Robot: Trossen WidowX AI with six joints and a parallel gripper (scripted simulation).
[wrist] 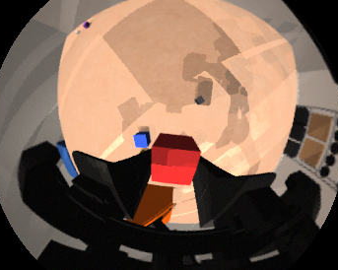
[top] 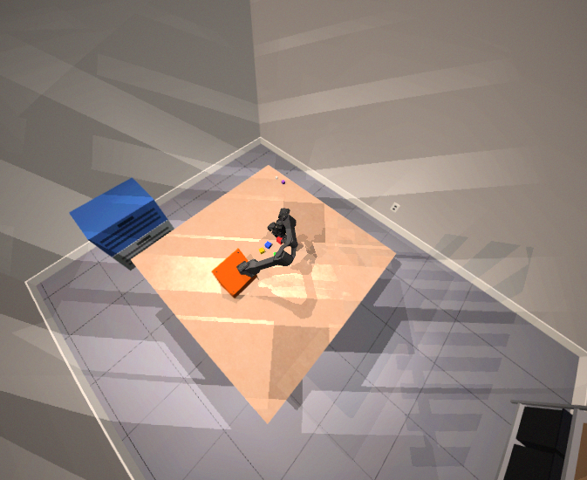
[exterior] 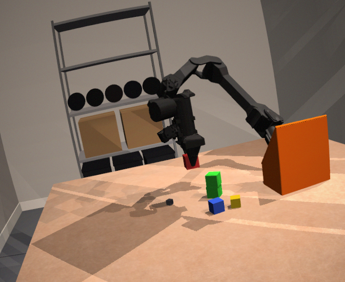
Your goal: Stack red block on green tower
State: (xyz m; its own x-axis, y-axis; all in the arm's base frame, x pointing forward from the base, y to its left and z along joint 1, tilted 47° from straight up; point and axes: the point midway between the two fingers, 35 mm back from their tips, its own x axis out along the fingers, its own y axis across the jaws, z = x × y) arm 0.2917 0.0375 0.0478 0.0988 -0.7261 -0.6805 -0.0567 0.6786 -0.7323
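Now: gripper tip 120 mm above the yellow block, 100 mm past it and 80 mm to the right of it. The rest, counted from my gripper tip: blue block 120 mm below, 80 mm to the left, 40 mm behind; then red block 10 mm above; then dark grey cube 130 mm below, 90 mm ahead, 50 mm to the right.
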